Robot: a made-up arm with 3 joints. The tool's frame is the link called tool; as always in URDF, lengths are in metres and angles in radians. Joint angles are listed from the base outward.
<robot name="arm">
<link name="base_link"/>
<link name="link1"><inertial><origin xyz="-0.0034 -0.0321 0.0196"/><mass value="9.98"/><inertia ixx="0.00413" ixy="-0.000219" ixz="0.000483" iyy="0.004" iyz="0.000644" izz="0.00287"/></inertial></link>
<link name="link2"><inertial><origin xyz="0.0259 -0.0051 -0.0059"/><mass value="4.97"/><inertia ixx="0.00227" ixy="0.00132" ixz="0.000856" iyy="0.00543" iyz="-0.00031" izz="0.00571"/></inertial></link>
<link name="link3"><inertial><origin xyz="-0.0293 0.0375 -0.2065"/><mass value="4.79"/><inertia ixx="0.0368" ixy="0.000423" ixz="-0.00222" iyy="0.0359" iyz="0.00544" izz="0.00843"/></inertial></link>
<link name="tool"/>
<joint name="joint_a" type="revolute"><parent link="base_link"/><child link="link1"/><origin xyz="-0.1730 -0.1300 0.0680"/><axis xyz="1 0 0"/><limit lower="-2.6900" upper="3.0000"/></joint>
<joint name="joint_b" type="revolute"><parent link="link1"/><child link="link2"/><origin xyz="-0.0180 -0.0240 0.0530"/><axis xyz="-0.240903 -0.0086 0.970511"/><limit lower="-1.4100" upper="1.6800"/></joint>
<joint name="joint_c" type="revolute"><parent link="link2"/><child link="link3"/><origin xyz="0.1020 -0.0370 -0.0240"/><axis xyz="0 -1 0"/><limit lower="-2.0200" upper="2.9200"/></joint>
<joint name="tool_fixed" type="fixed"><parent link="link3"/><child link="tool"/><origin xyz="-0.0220 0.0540 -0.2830" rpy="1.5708 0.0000 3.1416"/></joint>
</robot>
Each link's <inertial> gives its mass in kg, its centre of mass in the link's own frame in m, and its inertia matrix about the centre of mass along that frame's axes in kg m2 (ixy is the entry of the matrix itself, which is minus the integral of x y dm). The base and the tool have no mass. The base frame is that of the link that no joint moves.
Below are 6 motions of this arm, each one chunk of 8 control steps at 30 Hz.
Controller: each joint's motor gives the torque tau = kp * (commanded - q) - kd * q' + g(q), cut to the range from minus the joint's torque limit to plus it. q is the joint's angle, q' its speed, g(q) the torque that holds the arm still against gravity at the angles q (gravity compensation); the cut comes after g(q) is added. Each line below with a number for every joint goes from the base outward.
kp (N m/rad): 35 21 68
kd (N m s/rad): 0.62 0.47 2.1
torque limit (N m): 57 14 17
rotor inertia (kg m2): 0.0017 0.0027 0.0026
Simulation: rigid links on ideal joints. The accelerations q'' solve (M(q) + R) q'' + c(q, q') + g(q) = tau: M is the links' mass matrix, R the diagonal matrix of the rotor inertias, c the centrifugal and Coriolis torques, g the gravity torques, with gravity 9.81 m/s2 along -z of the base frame. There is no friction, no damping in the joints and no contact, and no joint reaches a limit. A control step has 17 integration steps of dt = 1/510 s. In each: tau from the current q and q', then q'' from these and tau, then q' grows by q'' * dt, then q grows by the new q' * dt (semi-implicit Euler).
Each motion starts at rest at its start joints. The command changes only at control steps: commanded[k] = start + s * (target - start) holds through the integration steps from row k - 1 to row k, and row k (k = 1, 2, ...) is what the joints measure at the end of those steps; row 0 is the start. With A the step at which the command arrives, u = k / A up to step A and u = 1 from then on. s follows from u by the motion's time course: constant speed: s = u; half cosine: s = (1 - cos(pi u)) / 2; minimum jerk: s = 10 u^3 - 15 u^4 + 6 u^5; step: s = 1 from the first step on.
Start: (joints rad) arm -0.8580 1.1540 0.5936
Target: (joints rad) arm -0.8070 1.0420 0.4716
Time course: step
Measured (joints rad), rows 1 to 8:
1: -0.8056 1.1267 0.5352
2: -0.7608 1.0811 0.4832
3: -0.7603 1.0461 0.4739
4: -0.7806 1.0245 0.4809
5: -0.8011 1.0114 0.4839
6: -0.8163 1.0061 0.4794
7: -0.8276 1.0094 0.4714
8: -0.8360 1.0197 0.4636

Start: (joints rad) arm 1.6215 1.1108 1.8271
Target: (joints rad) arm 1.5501 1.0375 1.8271
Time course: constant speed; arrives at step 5
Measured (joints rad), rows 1 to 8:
1: 1.6181 1.1097 1.8303
2: 1.6118 1.1071 1.8345
3: 1.6032 1.1025 1.8379
4: 1.5918 1.0955 1.8401
5: 1.5776 1.0857 1.8410
6: 1.5640 1.0742 1.8373
7: 1.5509 1.0615 1.8313
8: 1.5384 1.0482 1.8250

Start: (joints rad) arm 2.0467 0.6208 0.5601
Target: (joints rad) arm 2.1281 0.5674 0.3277
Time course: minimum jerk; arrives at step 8
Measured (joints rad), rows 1 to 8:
1: 2.0478 0.6199 0.5590
2: 2.0548 0.6143 0.5517
3: 2.0732 0.5998 0.5310
4: 2.1014 0.5783 0.4945
5: 2.1305 0.5588 0.4463
6: 2.1508 0.5525 0.3940
7: 2.1572 0.5648 0.3466
8: 2.1499 0.5887 0.3124

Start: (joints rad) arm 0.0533 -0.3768 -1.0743
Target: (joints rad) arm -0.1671 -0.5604 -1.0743
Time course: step
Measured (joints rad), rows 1 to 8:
1: -0.0310 -0.4247 -1.0864
2: -0.1706 -0.5092 -1.1051
3: -0.2508 -0.5752 -1.1054
4: -0.2464 -0.6060 -1.0814
5: -0.1979 -0.6092 -1.0516
6: -0.1548 -0.6030 -1.0363
7: -0.1396 -0.5986 -1.0411
8: -0.1464 -0.5949 -1.0582

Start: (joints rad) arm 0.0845 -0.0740 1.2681
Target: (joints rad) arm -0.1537 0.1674 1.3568
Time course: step
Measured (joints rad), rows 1 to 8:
1: 0.0076 -0.0500 1.2715
2: -0.1418 -0.0027 1.2946
3: -0.2583 0.0376 1.3384
4: -0.2806 0.0633 1.3819
5: -0.2209 0.0838 1.4067
6: -0.1402 0.1071 1.4081
7: -0.0943 0.1364 1.3943
8: -0.0994 0.1720 1.3779

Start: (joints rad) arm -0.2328 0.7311 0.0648
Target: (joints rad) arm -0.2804 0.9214 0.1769
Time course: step
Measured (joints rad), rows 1 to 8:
1: -0.2564 0.8088 0.0941
2: -0.3042 0.9212 0.1514
3: -0.3300 0.9697 0.1877
4: -0.3176 0.9564 0.1885
5: -0.2914 0.9238 0.1780
6: -0.2709 0.9050 0.1737
7: -0.2604 0.9070 0.1774
8: -0.2565 0.9186 0.1840

